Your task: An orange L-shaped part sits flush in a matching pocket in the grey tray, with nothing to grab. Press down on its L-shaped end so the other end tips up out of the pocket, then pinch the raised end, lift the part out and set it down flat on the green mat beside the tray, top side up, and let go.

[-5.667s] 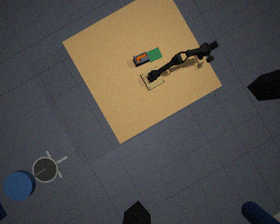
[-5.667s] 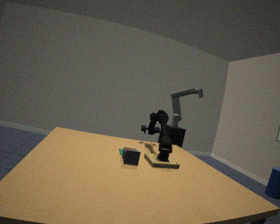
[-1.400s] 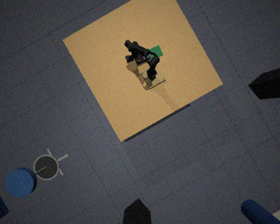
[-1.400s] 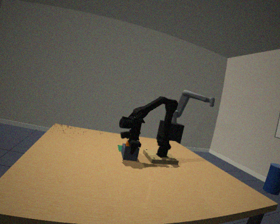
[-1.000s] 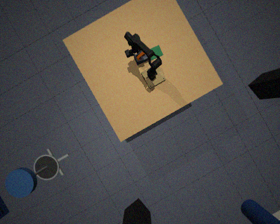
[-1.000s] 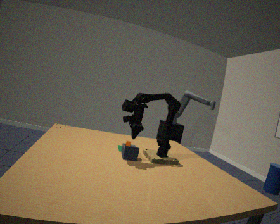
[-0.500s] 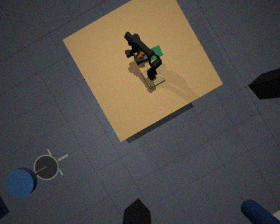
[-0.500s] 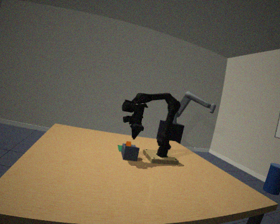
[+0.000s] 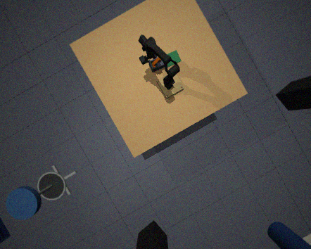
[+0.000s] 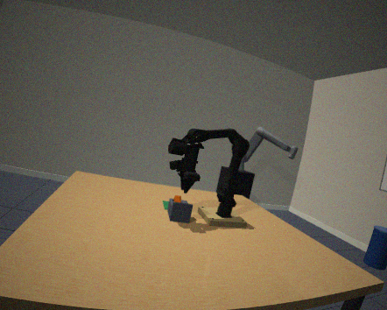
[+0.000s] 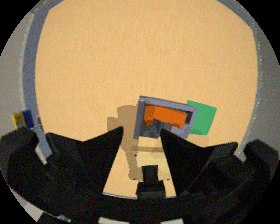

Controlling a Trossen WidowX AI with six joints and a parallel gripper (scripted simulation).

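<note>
Now: the orange L-shaped part 10 cm below my gripper tip, 4 cm to the right of it and 2 cm behind it. Also, from my gripper tip: green mat 21 cm to the right, 16 cm below, 7 cm behind.
</note>
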